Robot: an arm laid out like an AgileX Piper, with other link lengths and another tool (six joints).
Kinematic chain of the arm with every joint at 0, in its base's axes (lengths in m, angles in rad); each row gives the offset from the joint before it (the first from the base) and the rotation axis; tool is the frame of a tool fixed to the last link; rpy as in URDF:
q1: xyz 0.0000 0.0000 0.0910 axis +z
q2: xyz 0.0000 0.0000 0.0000 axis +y
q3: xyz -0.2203 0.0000 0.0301 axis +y
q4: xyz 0.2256 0.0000 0.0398 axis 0.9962 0 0.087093
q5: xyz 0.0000 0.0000 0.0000 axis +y
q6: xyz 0.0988 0.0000 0.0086 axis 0.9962 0 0.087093
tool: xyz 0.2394 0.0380 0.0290 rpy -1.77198 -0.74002 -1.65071
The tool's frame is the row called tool.
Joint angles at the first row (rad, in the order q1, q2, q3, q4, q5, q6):
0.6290, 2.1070, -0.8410, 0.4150, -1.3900, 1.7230
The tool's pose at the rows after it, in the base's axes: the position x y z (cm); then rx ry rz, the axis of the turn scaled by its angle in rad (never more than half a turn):
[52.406 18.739 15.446 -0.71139 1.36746 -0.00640]
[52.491 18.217 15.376 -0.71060 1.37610 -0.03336]
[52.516 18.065 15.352 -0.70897 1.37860 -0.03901]
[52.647 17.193 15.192 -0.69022 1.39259 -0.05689]
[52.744 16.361 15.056 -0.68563 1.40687 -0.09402]
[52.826 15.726 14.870 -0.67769 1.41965 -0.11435]
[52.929 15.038 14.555 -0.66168 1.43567 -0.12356]
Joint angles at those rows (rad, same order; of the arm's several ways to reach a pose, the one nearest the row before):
0.6290, 2.1070, -0.8410, 0.4400, -1.3900, 1.6940
0.6290, 2.1070, -0.8410, 0.4580, -1.3900, 1.6720
0.6290, 2.1070, -0.8410, 0.4630, -1.3900, 1.6680
0.6290, 2.1070, -0.8410, 0.4900, -1.3900, 1.6610
0.6290, 2.1070, -0.8410, 0.5180, -1.3900, 1.6320
0.6290, 2.1070, -0.8410, 0.5390, -1.3880, 1.6180
0.6290, 2.1070, -0.8410, 0.5610, -1.3830, 1.6160

